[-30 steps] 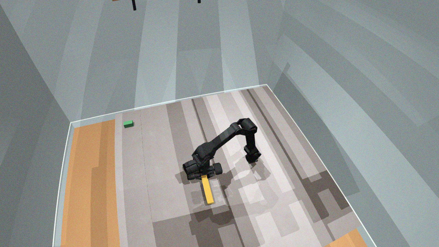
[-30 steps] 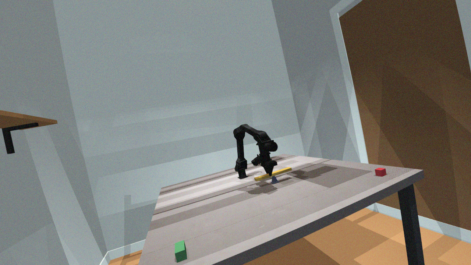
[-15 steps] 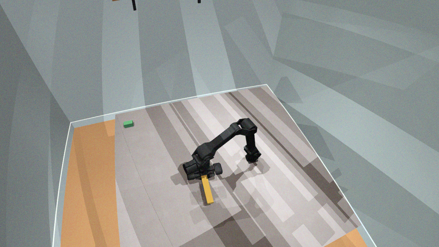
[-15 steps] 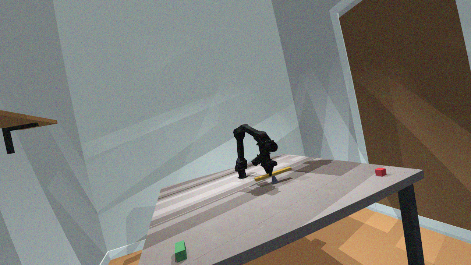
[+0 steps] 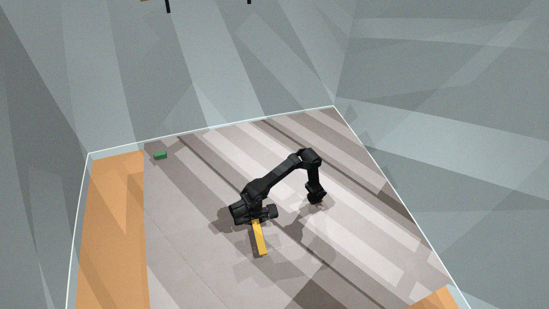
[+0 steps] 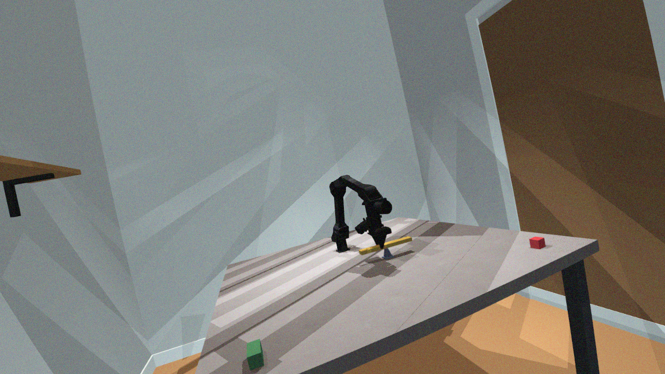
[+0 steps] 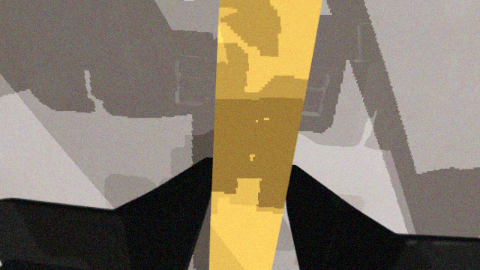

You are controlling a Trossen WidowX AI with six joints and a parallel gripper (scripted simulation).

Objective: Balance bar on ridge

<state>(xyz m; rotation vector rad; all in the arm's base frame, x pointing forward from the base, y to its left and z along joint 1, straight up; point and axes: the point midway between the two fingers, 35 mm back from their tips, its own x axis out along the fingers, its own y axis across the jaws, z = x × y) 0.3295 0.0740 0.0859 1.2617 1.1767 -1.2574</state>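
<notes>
Now: gripper tip 3 cm to the right of the yellow bar. The rest, counted from my gripper tip: red cube (41 cm ahead, 43 cm to the left, 4 cm below); green block (41 cm ahead, 57 cm to the right, 4 cm below).
</notes>
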